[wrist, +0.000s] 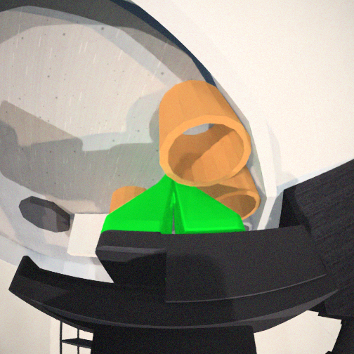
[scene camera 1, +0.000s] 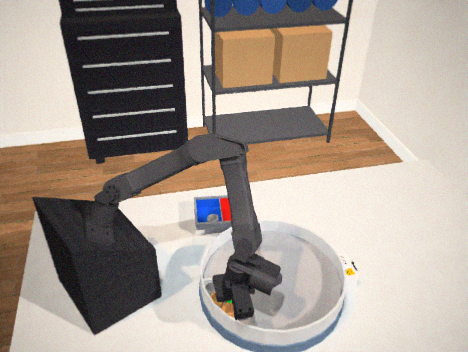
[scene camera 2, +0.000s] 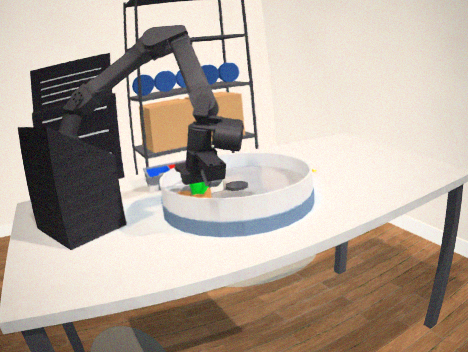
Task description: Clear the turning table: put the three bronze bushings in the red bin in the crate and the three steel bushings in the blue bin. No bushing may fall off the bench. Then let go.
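Seen in the pictures: gripper, fingertip midpoint: (scene camera 1: 229,301); arm's base at its link origin: (scene camera 1: 97,224) (scene camera 2: 64,140).
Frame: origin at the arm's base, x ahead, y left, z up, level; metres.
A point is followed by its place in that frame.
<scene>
My gripper (scene camera 1: 230,301) @[x 0.329, y -0.153, z -0.203 m] (scene camera 2: 199,193) @[x 0.329, y -0.153, z -0.203 m] (wrist: 173,177) is shut and empty, its green fingertips together, low inside the turning table (scene camera 1: 320,280) @[x 0.608, y -0.124, z -0.209 m] (scene camera 2: 240,212) @[x 0.389, y -0.287, z -0.201 m] (wrist: 50,65) near its wall. In the wrist view a large-looking bronze bushing (wrist: 197,100) stands just beyond the tips, a second bronze bushing (wrist: 244,181) is beside it at the wall, and a third bronze bushing (wrist: 127,194) is partly hidden behind the left finger. One steel bushing (scene camera 1: 212,218) @[x 0.340, y 0.230, z -0.236 m] is in the blue bin (scene camera 1: 207,204) @[x 0.335, y 0.316, z -0.242 m] (scene camera 2: 158,171) @[x 0.343, y 0.315, z -0.234 m]; the red bin (scene camera 1: 226,209) @[x 0.401, y 0.292, z -0.256 m] (scene camera 2: 172,166) @[x 0.397, y 0.311, z -0.225 m] is partly hidden by the arm. Other steel bushings are hidden or unclear.
The crate (scene camera 1: 212,227) @[x 0.333, y 0.182, z -0.234 m] stands behind the turning table, on the arm base's side. A dark disc (scene camera 2: 236,185) @[x 0.464, y -0.101, z -0.201 m] (wrist: 44,213) and a white block (wrist: 87,234) are inside the turning table. The black arm base (scene camera 1: 110,280) @[x 0.023, y -0.121, z -0.090 m] (scene camera 2: 75,195) @[x 0.007, y -0.129, z -0.126 m] stands left. A small labelled box (scene camera 1: 351,280) @[x 0.703, y -0.132, z -0.219 m] adjoins the table's right wall.
</scene>
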